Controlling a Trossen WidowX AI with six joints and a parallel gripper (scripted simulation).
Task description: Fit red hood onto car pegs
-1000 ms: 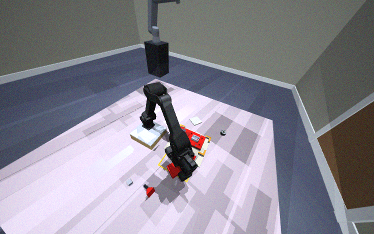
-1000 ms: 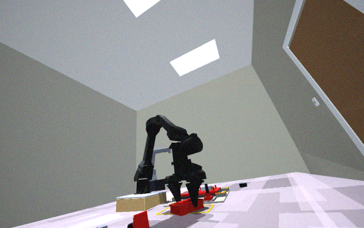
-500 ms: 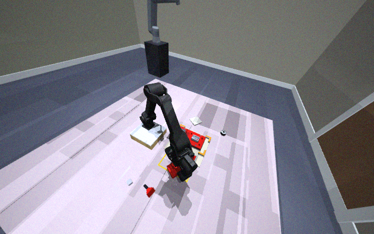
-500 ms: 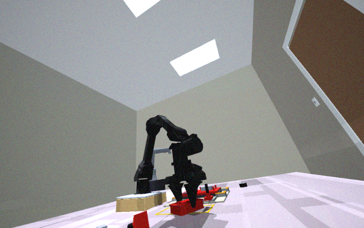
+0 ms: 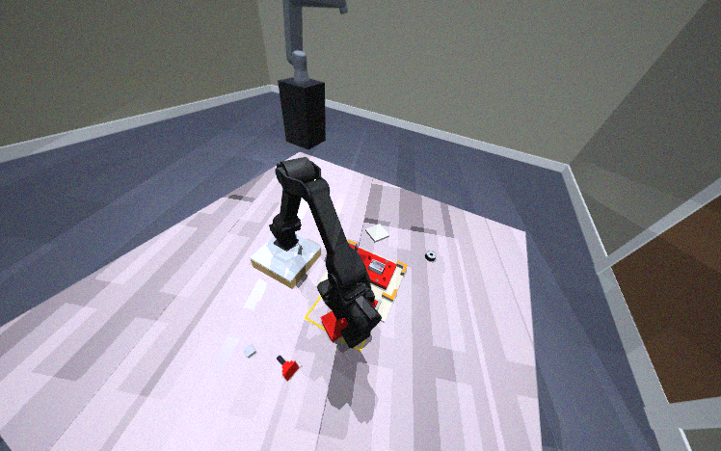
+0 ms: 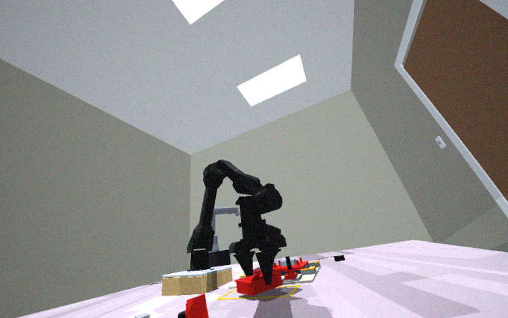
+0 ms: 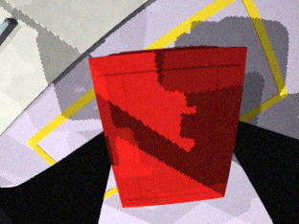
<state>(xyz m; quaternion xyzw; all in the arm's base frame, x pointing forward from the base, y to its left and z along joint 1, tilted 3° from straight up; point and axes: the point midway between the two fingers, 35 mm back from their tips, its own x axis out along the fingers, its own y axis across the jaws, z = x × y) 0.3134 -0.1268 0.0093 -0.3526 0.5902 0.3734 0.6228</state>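
Right now my gripper tip is 190 mm to the right of the cream jig, 10 mm past it and 10 mm above it. Round my gripper tip: small grey cube: 180 mm to the right, 170 mm behind, 10 mm below; then red hood: 10 mm above; then white card: 400 mm to the left, 70 mm behind, 20 mm below.
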